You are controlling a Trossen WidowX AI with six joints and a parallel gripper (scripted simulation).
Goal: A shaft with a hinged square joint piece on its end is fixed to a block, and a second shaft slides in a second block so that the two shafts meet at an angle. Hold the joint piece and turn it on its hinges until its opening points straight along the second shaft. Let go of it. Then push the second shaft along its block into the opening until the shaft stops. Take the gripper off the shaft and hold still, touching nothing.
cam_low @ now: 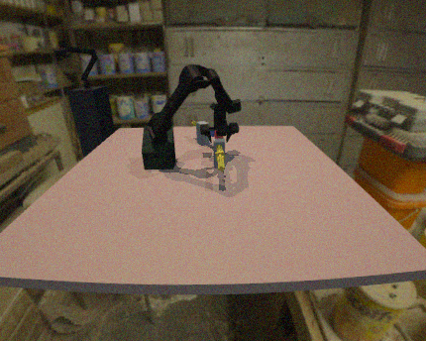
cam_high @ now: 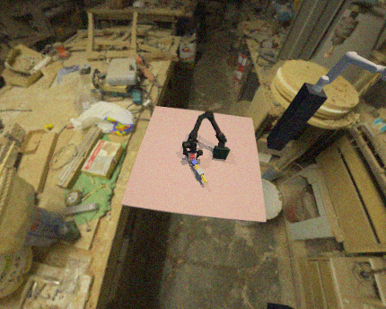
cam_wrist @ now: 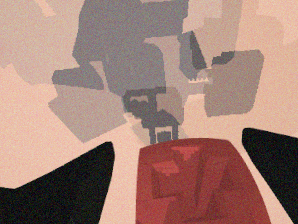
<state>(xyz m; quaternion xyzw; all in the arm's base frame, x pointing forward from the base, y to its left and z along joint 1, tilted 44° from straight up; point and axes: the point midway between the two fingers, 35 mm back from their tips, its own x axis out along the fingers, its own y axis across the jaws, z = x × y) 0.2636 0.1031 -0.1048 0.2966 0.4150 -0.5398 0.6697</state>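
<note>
Now: the red joint piece 4 cm above my gripper tip and 1 cm to the left of it.
</note>
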